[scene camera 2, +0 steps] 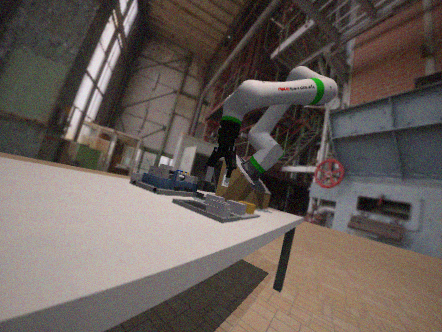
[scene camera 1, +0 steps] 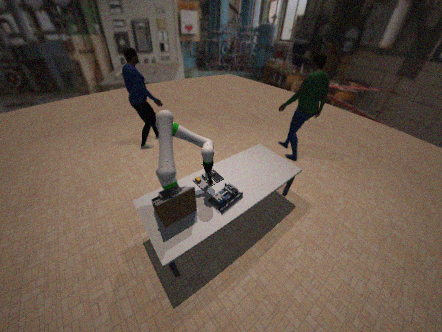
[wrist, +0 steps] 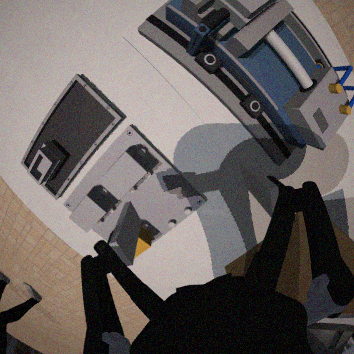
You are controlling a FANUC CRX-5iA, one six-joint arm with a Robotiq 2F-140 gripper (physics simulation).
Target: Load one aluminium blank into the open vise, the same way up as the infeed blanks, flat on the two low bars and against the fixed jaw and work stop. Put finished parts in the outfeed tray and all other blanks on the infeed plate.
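Seen in the pictures: gripper, fingertip midpoint: (scene camera 2: 215,183) (scene camera 1: 208,182) (wrist: 187,193); arm's base, link origin: (scene camera 2: 248,171) (scene camera 1: 173,193) (wrist: 322,325).
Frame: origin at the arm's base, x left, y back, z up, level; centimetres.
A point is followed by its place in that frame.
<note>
The vise (scene camera 1: 227,195) @[y -41.2, x -24.1, z -14.9 cm] (scene camera 2: 170,183) @[y -48.6, x -15.7, z -16.6 cm] (wrist: 295,122) @[y -32.8, x -16.8, z -14.1 cm] has a blue bed and a pale cylinder; the top edge of the wrist view cuts it, so whether its seat holds a part is unclear. The infeed plate (wrist: 167,207) @[y -35.3, x 5.4, z -20.1 cm] carries two light grey blanks, one (wrist: 124,172) @[y -44.5, x 3.5, z -16.5 cm] near the middle and one (wrist: 86,211) @[y -45.5, x 12.7, z -16.5 cm] by the outer edge. The dark outfeed tray (wrist: 87,115) @[y -54.1, x 1.8, z -20.3 cm] holds a square hollow finished part (wrist: 42,164) @[y -56.1, x 12.3, z -18.2 cm] at its near left end. My gripper (scene camera 1: 209,181) @[y -37.9, x -0.9, z -12.2 cm] (scene camera 2: 219,176) @[y -37.9, x -0.9, z -12.2 cm] (wrist: 187,193) @[y -37.9, x -0.9, z -12.2 cm] is open and empty, above the table between plate and vise; one finger hides part of the plate.
A yellow block (scene camera 1: 198,179) @[y -35.8, x 12.6, z -16.5 cm] (scene camera 2: 250,207) @[y -38.5, x 16.4, z -17.7 cm] (wrist: 142,247) @[y -34.8, x 12.4, z -16.5 cm] is at the infeed plate's corner, partly behind a finger in the wrist view. A brown box (scene camera 1: 175,206) @[y 6.2, x -11.5, z -0.7 cm] (scene camera 2: 232,186) @[y -13.5, x -3.2, z -11.6 cm] stands by the arm base. Two people (scene camera 1: 137,92) (scene camera 1: 307,100) are on the floor beyond the table.
</note>
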